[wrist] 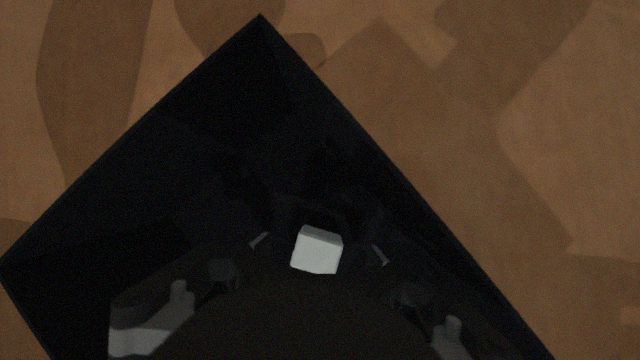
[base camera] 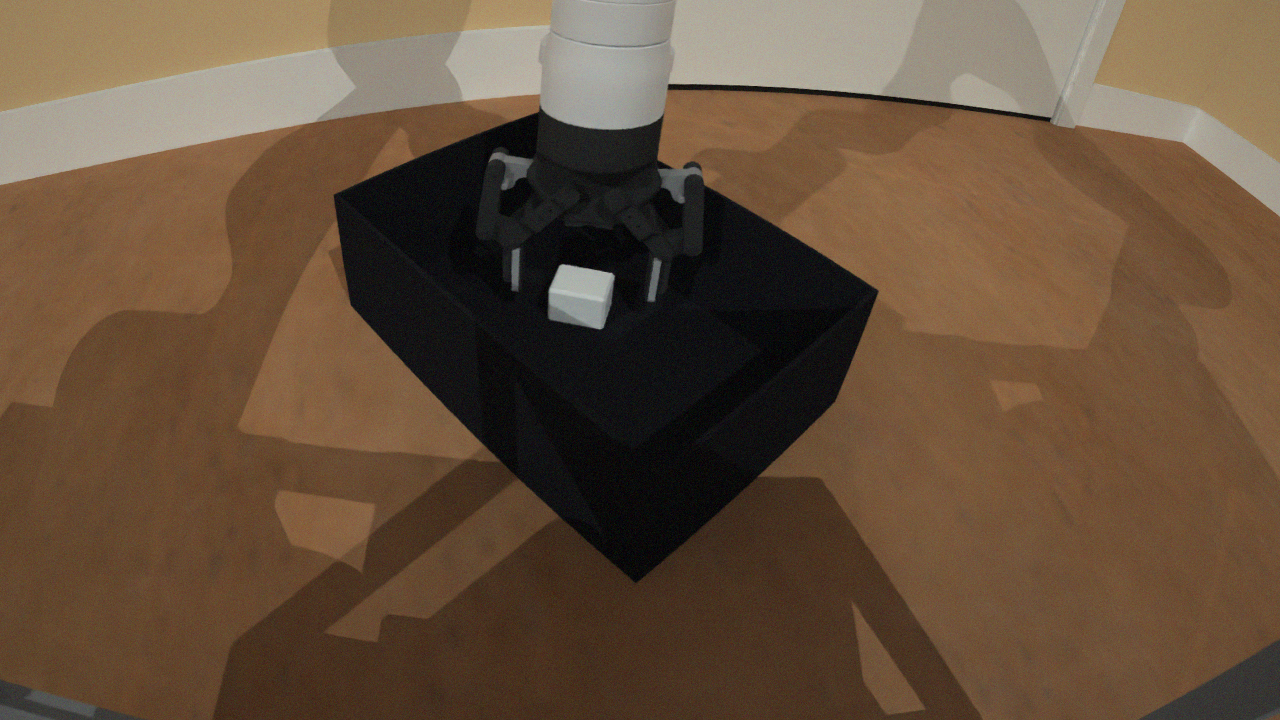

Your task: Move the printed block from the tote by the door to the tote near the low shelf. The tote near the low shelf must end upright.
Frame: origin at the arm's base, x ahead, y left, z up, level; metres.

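Where they show: gripper, fingertip midpoint: (wrist: 318,249) (base camera: 583,289).
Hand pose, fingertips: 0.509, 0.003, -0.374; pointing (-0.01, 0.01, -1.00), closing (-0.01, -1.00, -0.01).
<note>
After its pixels a point has its place, as x, y, z.
The printed block (base camera: 580,297) @(0.491, 0.005, -0.366) (wrist: 316,251) @(0.511, 0.005, -0.364), small and white, lies on the floor of the black tote (base camera: 429,349) @(0.420, 0.095, -0.354) (wrist: 115,155) @(0.572, 0.110, -0.299), which stands upright on the floor near the door. My gripper (base camera: 585,279) @(0.509, 0.003, -0.374) (wrist: 318,249) @(0.509, 0.003, -0.374) points down inside the tote's opening. It is open and empty. In the wrist view the block shows midway between the two fingertips; in the base camera view it shows between them and a little nearer the camera. How far the tips are above the block is hard to tell. The tote near the low shelf does not show in these views.
The white door (base camera: 823,53) @(0.998, -0.282, -0.329) and the yellow wall (base camera: 179,44) @(0.795, 0.492, -0.271) with its white baseboard (base camera: 223,80) @(0.796, 0.441, -0.321) stand behind the tote. Shadows lie across the brown floor (base camera: 984,295) @(0.584, -0.368, -0.396) (wrist: 575,150) @(0.630, -0.256, -0.396) around the tote.
</note>
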